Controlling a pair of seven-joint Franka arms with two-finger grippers.
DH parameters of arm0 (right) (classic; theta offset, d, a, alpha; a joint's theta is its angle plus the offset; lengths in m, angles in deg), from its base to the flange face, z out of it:
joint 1: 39.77 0.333 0 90
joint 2: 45.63 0 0 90
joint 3: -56.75 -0.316 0.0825 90
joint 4: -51.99 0 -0.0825 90
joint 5: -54.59 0.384 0 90
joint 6: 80 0 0.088 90
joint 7: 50.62 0.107 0 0
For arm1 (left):
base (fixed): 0 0 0 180
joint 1: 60.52 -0.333 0 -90
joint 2: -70.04 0 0 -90
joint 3: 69.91 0.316 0.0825 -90
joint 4: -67.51 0 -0.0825 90
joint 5: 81.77 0.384 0 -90
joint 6: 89.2 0 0.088 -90
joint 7: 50.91 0.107 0 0
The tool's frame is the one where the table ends.
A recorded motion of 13 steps. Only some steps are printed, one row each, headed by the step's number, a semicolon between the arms.
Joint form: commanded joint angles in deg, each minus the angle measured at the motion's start. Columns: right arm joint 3, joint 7, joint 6, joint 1, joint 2, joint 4, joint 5; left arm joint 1, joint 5, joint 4, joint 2, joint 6, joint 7, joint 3.
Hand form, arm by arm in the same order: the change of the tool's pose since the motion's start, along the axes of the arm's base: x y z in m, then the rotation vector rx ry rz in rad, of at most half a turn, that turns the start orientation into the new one. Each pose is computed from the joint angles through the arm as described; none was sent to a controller.
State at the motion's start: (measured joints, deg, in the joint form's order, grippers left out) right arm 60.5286 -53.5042 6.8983 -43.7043 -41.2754 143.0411 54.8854; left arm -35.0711 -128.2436 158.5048 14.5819 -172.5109 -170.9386 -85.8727
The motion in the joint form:
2: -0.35 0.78 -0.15 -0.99 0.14 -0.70 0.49; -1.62 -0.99 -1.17 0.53 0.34 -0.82 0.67
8: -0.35 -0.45 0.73 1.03 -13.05 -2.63 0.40; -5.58 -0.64 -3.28 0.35 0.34 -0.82 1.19
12: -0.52 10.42 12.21 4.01 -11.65 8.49 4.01; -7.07 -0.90 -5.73 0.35 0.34 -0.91 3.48
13: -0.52 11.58 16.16 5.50 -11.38 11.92 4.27; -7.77 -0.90 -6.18 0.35 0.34 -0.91 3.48
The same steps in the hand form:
2: -0.0018 -0.0046 0.0068 0.0066 -0.0129 -0.0243; 0.0247 0.0104 0.0098 -0.0003 -0.0118 0.0517
8: 0.0661 0.0100 -0.1048 0.0142 0.1682 0.0317; 0.0679 0.0400 0.0160 -0.0083 -0.0452 0.1291
12: 0.0654 0.0471 -0.1659 0.0573 0.1396 -0.1192; 0.1038 0.0646 0.0216 0.0012 -0.0917 0.1895
13: 0.0636 0.0620 -0.1858 0.0579 0.1274 -0.1193; 0.1109 0.0699 0.0240 -0.0022 -0.0984 0.2033

